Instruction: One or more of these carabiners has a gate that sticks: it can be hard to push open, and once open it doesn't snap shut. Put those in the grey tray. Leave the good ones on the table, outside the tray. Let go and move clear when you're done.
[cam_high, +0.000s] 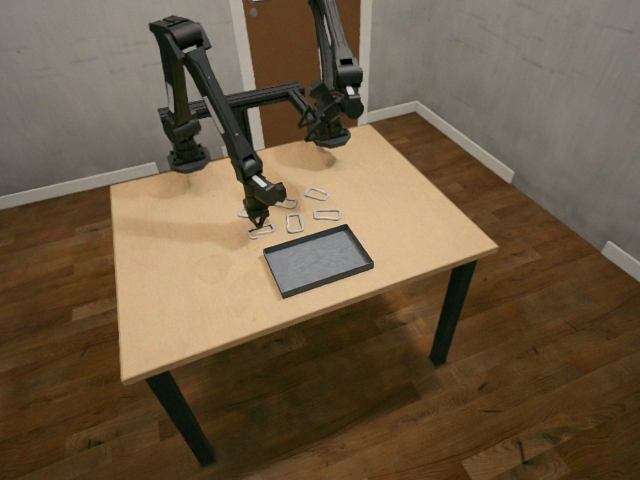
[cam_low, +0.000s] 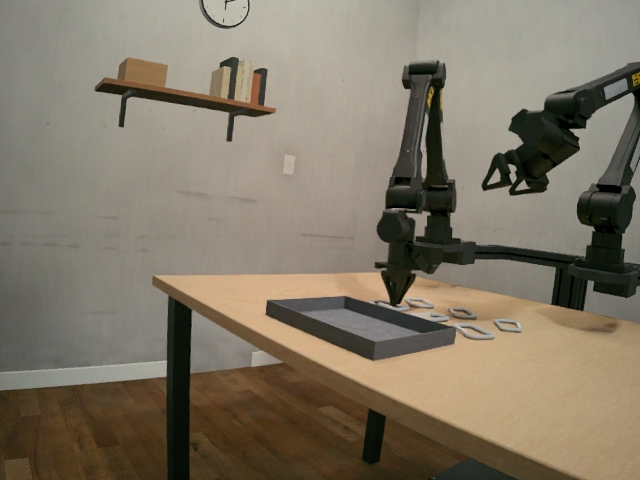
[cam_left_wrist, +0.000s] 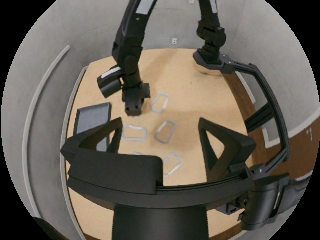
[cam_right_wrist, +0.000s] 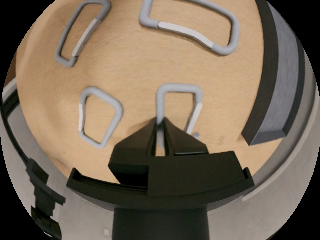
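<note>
Now: the grey tray 220 mm ahead of my right hand and 150 mm to the left of it.
</note>
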